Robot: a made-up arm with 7 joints. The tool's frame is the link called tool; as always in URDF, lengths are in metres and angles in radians. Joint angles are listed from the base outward.
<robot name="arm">
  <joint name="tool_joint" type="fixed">
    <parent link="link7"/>
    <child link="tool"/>
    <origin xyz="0 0 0" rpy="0 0 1.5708"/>
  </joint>
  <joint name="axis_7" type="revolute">
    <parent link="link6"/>
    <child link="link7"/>
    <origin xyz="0 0.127 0" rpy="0 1.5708 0"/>
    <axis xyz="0 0 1"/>
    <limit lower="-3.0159" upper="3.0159"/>
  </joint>
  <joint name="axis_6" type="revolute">
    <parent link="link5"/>
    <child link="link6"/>
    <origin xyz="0 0 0" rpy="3.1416 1.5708 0"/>
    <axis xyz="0 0 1"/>
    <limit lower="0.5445" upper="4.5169"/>
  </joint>
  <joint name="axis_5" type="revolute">
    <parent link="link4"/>
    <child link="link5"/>
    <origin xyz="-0.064 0.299 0" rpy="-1.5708 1.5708 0"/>
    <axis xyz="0 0 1"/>
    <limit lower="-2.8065" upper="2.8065"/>
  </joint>
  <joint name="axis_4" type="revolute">
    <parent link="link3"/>
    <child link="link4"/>
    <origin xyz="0.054 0 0" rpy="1.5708 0 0"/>
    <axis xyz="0 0 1"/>
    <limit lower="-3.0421" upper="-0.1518"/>
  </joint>
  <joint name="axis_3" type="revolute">
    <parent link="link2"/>
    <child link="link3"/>
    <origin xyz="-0.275 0 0" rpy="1.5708 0 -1.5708"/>
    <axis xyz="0 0 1"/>
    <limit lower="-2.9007" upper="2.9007"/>
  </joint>
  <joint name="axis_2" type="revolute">
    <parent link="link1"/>
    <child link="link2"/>
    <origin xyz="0 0 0" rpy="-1.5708 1.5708 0"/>
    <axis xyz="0 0 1"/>
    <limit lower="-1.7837" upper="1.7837"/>
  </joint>
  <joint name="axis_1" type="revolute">
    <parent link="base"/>
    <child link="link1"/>
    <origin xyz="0 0 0.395" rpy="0 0 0"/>
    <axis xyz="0 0 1"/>
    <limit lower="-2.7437" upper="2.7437"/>
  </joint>
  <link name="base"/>
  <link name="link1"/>
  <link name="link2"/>
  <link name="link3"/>
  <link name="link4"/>
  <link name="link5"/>
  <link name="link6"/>
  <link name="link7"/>
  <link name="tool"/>
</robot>
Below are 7 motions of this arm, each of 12 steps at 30 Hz.
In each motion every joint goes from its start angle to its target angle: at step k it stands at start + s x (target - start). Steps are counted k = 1, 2, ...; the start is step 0. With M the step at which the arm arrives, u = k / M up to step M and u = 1 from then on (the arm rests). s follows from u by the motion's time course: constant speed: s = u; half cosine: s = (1 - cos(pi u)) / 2; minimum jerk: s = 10 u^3 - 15 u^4 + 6 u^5.
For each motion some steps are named. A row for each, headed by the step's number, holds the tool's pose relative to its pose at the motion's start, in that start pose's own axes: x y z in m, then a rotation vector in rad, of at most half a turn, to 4 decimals.
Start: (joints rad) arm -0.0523 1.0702 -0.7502 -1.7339 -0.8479 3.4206 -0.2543
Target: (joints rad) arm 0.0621 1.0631 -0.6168 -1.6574 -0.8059 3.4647 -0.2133
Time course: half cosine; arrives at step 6
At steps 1, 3, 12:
1: 0.0070 -0.0003 -0.0026 -0.0034 0.0181 -0.0008
3: 0.0513 -0.0038 -0.0212 -0.0215 0.1358 -0.0049
12: 0.0998 -0.0110 -0.0470 -0.0347 0.2727 -0.0072

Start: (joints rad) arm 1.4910 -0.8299 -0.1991 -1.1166 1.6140 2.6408 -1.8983
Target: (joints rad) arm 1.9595 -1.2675 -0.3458 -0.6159 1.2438 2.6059 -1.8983
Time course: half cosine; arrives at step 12
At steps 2, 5, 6, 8, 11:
2: 0.0217 0.0115 -0.0130 -0.0164 0.0508 -0.0225
5: 0.1027 0.0677 -0.0981 -0.1298 0.2613 -0.1184
6: 0.1267 0.0922 -0.1457 -0.1967 0.3391 -0.1556
8: 0.1519 0.1361 -0.2527 -0.3540 0.4643 -0.2195
11: 0.1493 0.1678 -0.3644 -0.5298 0.5465 -0.2679

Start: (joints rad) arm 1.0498 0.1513 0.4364 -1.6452 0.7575 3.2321 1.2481
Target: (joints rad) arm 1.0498 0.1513 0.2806 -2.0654 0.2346 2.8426 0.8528
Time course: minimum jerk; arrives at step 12
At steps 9, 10, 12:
9: 0.0511 0.1025 0.0715 -0.7057 0.0166 -0.7434
10: 0.0565 0.1133 0.0746 -0.7663 0.0061 -0.7903
12: 0.0594 0.1190 0.0761 -0.7983 -0.0002 -0.8141

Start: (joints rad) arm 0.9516 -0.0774 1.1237 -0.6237 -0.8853 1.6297 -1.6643
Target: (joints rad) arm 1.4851 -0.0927 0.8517 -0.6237 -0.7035 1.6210 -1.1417
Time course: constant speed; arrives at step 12
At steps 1, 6, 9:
1: 0.0011 -0.0004 -0.0055 -0.0135 0.0323 0.0404
6: 0.0042 -0.0035 -0.0326 -0.0575 0.2029 0.2399
9: 0.0043 -0.0062 -0.0481 -0.0646 0.3108 0.3565

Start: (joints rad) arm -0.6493 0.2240 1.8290 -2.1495 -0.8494 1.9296 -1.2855
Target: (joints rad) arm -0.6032 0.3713 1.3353 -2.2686 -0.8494 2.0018 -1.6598
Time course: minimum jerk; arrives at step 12
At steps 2, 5, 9, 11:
2: -0.0048 -0.0007 0.0060 0.0101 0.0082 -0.0045
5: -0.0426 -0.0105 0.0605 0.0955 0.0883 -0.0465
9: -0.0899 -0.0446 0.1611 0.2270 0.2640 -0.1284
11: -0.0956 -0.0527 0.1792 0.2475 0.2996 -0.1437

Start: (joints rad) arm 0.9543 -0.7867 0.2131 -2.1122 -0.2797 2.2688 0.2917
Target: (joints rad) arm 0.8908 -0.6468 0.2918 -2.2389 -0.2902 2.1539 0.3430
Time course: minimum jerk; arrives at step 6
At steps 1, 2, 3, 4, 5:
1: -0.0004 -0.0016 0.0046 -0.0027 -0.0129 -0.0017
2: -0.0029 -0.0089 0.0272 -0.0165 -0.0764 -0.0100
3: -0.0096 -0.0202 0.0641 -0.0405 -0.1816 -0.0237
4: -0.0196 -0.0301 0.1002 -0.0657 -0.2863 -0.0374
5: -0.0270 -0.0356 0.1212 -0.0813 -0.3490 -0.0457

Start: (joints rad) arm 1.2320 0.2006 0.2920 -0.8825 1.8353 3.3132 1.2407
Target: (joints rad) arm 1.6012 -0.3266 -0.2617 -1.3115 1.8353 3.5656 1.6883
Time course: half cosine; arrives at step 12
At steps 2, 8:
2: -0.0102 0.0017 -0.0093 0.0186 -0.0019 0.0122
8: -0.0918 -0.0301 -0.1241 0.2791 -0.0699 0.2660

